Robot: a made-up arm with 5 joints.
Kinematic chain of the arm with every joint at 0, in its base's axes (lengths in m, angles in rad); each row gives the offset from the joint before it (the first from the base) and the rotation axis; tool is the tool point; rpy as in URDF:
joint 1: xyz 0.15 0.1 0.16 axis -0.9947 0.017 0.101
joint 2: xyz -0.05 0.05 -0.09 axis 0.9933 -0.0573 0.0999
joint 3: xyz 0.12 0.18 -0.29 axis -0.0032 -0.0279 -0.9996
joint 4: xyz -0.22 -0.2 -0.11 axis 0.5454 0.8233 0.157
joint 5: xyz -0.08 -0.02 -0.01 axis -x
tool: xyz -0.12 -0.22 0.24 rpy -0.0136 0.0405 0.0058
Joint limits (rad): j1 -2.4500..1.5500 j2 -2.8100..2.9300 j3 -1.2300..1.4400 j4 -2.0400..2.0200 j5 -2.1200..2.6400
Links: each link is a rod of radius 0.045 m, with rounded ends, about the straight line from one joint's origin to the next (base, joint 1, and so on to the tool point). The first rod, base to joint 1, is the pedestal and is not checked.
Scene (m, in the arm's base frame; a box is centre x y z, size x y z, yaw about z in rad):
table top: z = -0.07
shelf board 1: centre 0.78 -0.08 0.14 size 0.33 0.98 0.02 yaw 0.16
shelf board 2: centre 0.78 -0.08 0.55 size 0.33 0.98 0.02 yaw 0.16
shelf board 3: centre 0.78 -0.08 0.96 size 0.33 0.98 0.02 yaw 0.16
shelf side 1: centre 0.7 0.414 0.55 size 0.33 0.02 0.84 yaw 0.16
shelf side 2: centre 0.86 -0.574 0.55 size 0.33 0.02 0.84 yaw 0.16
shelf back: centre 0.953 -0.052 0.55 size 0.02 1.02 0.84 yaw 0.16
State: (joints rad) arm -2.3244 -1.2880 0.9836 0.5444 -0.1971
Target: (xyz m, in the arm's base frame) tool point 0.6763 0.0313 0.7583
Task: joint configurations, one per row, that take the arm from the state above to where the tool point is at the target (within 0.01 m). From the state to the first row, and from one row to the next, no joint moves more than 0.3 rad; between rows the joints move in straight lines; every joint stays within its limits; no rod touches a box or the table.
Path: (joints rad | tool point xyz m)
1: -2.3423 -1.0128 0.9343 0.7552 -0.1967 | -0.3603 0.4377 0.3837
2: -2.3603 -0.7377 0.8851 0.9660 -0.1962 | -0.3390 0.4659 0.3879
3: -2.3782 -0.4625 0.8358 1.1768 -0.1958 | -0.3033 0.5086 0.4244
4: -2.3962 -0.1873 0.7865 1.3876 -0.1953 | -0.2558 0.5412 0.5015
5: -2.4141 0.0879 0.7372 1.5984 -0.1949 | -0.2031 0.5385 0.6131
6: -2.4321 0.3630 0.6880 1.8092 -0.1944 | -0.1541 0.4820 0.7405
7: -2.4500 0.6382 0.6387 2.0200 -0.1940 | -0.1185 0.3653 0.8569
8: -2.4500 0.7465 0.3419 2.0175 -0.1481 | 0.0319 0.4195 0.8501
9: -2.4500 0.8547 0.0452 2.0150 -0.1022 | 0.2097 0.4127 0.8517
10: -2.4500 0.9630 -0.2516 2.0125 -0.0563 | 0.3915 0.3400 0.8466
11: -2.4500 1.0713 -0.5483 2.0100 -0.0104 | 0.5538 0.2076 0.8195
12: -2.4500 1.1795 -0.8451 2.0075 0.0355 | 0.6763 0.0313 0.7583

